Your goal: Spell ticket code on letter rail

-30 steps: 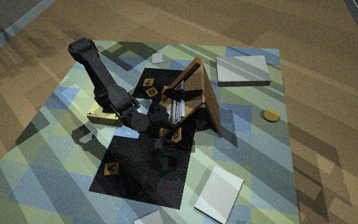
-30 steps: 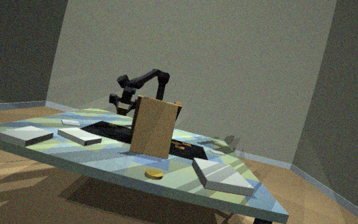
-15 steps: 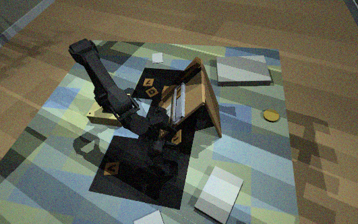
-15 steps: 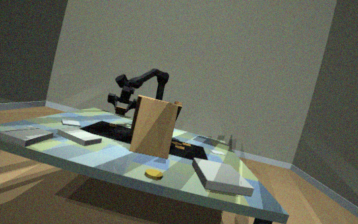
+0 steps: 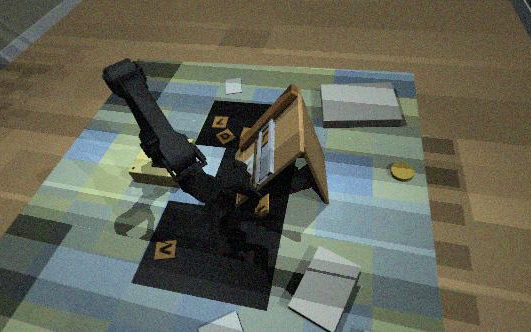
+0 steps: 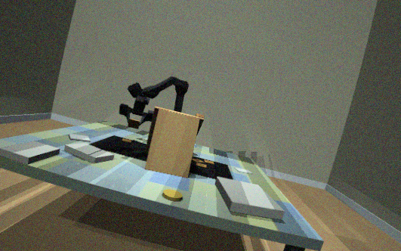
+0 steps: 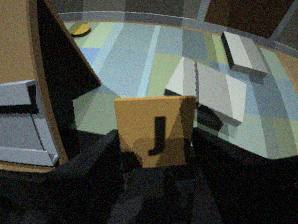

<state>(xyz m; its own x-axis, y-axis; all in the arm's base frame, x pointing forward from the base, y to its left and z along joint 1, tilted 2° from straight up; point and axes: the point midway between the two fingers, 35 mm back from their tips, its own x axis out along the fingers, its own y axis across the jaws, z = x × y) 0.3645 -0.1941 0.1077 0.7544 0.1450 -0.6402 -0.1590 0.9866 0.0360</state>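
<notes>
My gripper tip is now 9 cm past the white ticket, 18 cm to the right of it and 7 cm above it. Also, from my gripper tip: v tile: 29 cm behind, 9 cm to the right, 16 cm below; then j tile: right at my gripper tip; then black mat: 19 cm behind, 19 cm to the left, 16 cm below.
</notes>
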